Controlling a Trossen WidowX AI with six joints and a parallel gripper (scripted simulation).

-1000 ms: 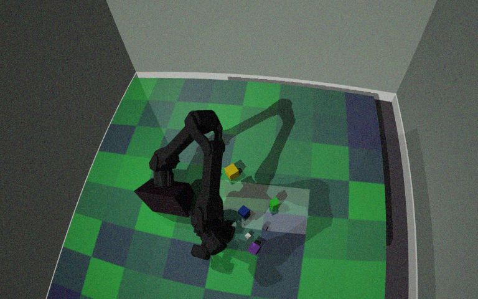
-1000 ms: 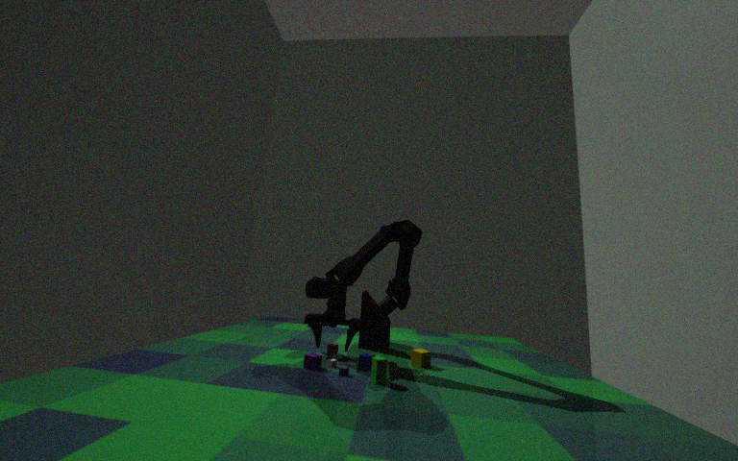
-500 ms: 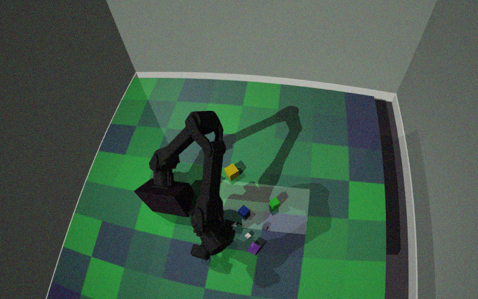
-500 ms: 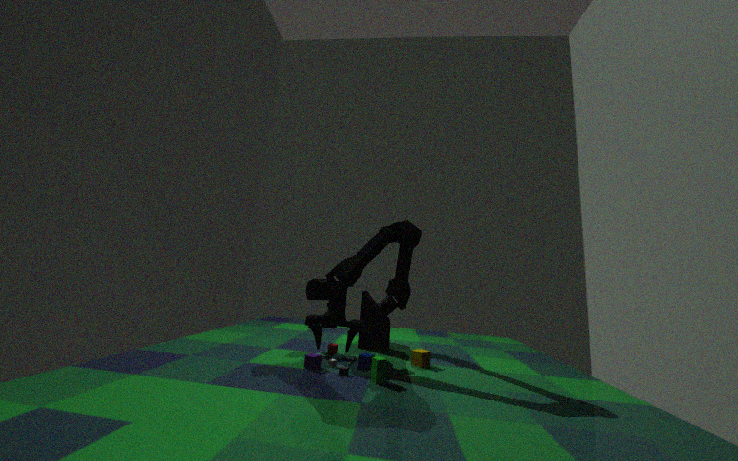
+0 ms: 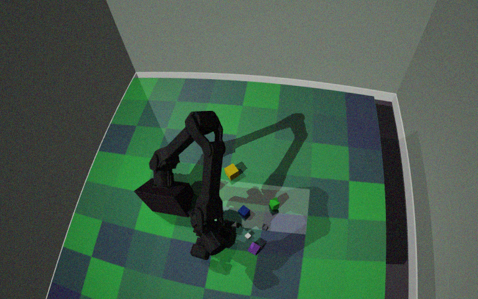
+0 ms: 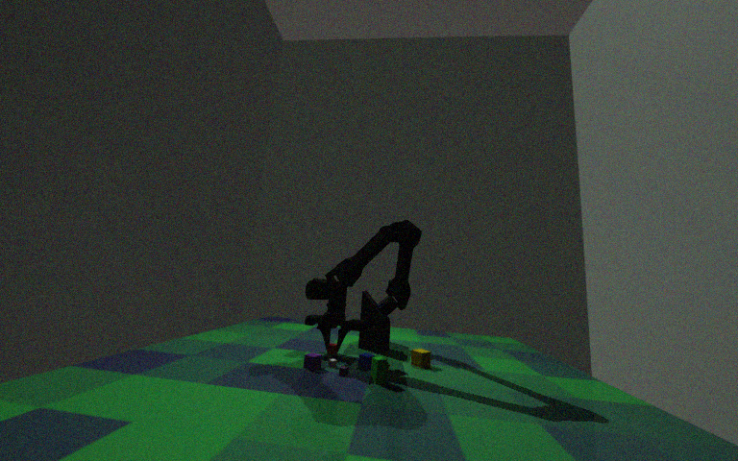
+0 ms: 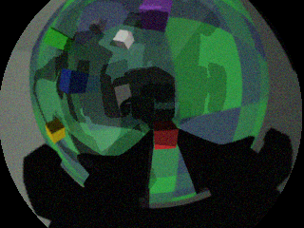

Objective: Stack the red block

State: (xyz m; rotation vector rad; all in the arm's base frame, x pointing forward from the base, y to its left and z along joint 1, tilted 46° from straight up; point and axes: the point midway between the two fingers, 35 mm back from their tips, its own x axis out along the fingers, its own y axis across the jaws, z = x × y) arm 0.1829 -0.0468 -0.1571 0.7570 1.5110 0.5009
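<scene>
Now: gripper tip 190 mm short of the small dark block and 60 mm to the right of it. The rest, counted from my gripper tip: red block 10 mm above; blue block 110 mm to the left, 110 mm ahead, 10 mm above; small white block 130 mm ahead, 20 mm to the left.
</scene>
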